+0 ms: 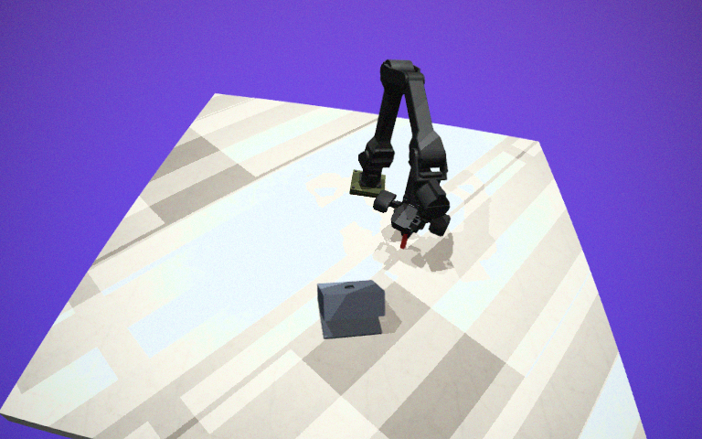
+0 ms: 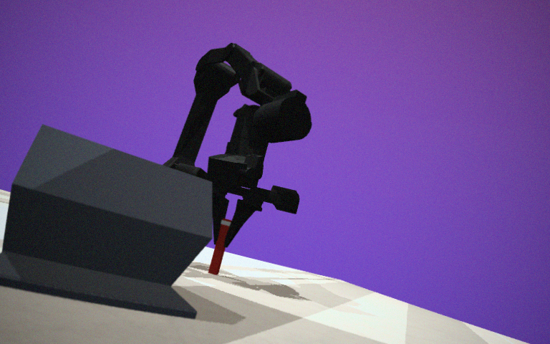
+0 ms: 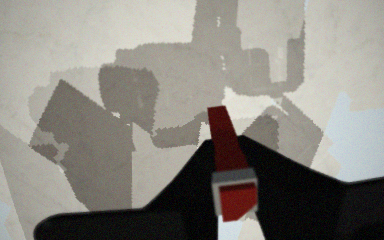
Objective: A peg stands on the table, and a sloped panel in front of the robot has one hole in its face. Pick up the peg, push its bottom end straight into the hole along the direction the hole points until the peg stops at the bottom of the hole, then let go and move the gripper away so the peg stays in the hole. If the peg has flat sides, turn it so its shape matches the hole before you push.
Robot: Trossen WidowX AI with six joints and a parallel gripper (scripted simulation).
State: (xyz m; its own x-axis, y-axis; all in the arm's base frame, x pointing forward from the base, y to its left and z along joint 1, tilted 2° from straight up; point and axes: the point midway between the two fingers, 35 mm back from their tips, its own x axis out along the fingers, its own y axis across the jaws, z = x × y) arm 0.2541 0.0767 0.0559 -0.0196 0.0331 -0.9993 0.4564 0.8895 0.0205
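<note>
The grey sloped panel block lies 21 cm ahead of my gripper tip and 15 cm to the right of it. Also, from my gripper tip: red peg 2 cm above; then flat grey base plate 23 cm ahead, 14 cm to the right, 4 cm below.
</note>
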